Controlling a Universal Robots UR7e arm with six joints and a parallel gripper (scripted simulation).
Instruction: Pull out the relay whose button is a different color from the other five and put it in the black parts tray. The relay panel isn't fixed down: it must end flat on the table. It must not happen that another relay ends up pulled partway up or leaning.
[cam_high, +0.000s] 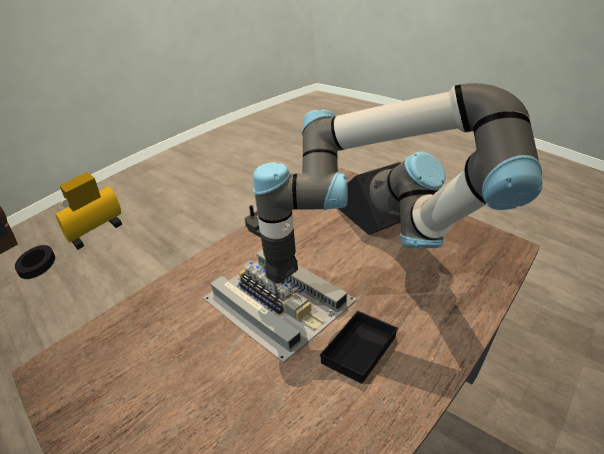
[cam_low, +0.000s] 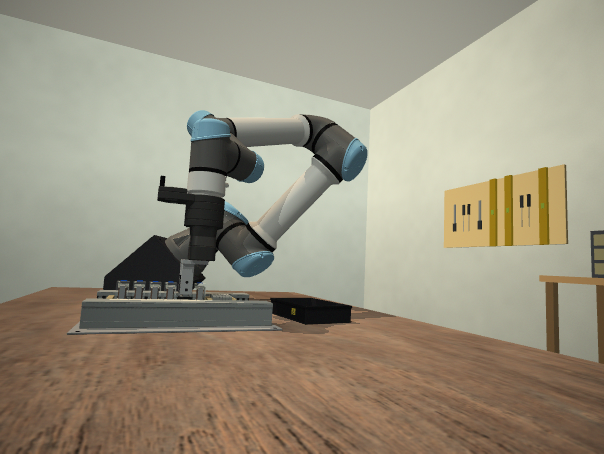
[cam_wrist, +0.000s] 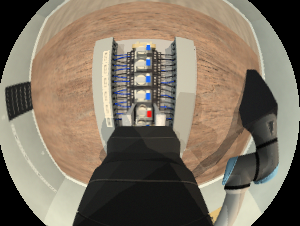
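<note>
My gripper is now 4 cm above the grey relay panel and 1 cm to the left of it. Also, from my hand: black parts tray: 26 cm to the left, 5 cm below, 3 cm behind; then red-button relay: 1 cm below.
</note>
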